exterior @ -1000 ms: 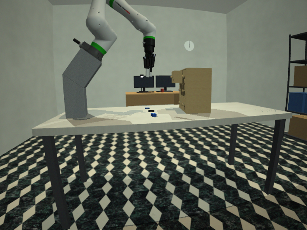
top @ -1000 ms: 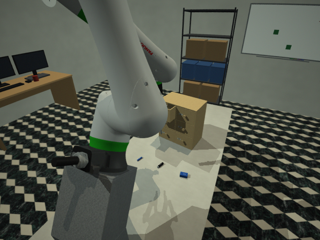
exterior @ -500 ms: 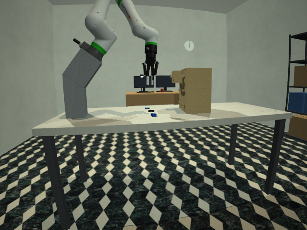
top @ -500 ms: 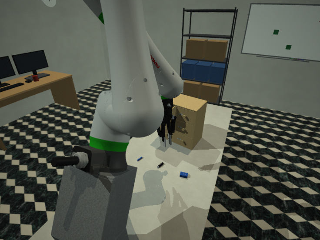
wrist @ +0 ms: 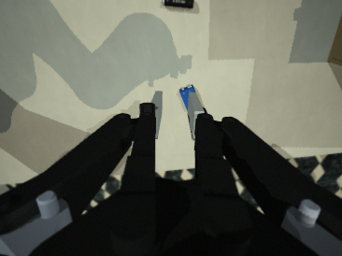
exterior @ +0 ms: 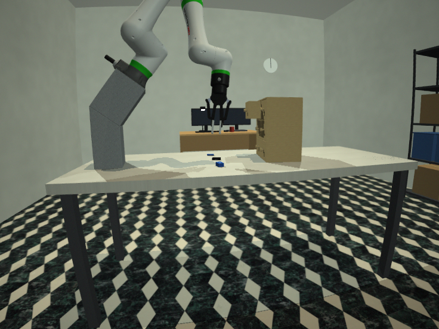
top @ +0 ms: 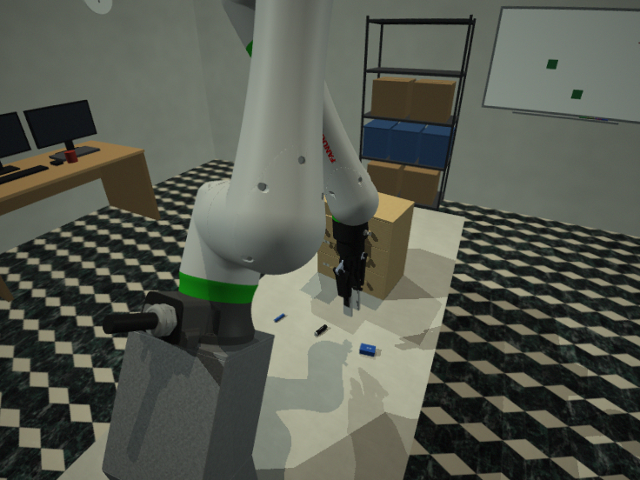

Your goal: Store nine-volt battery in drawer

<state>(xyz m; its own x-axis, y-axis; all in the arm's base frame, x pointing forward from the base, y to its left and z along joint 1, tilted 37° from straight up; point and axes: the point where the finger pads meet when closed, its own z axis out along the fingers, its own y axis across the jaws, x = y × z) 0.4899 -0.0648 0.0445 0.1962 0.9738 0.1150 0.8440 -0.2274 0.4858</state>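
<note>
My hand is 17 cm above the blue nine-volt battery, 5 cm to the left of it and 1 cm short of it. Round my hand: black cylinder (18 cm below, 11 cm to the left); then blue cylinder (26 cm to the left, 18 cm below, 2 cm behind).
</note>
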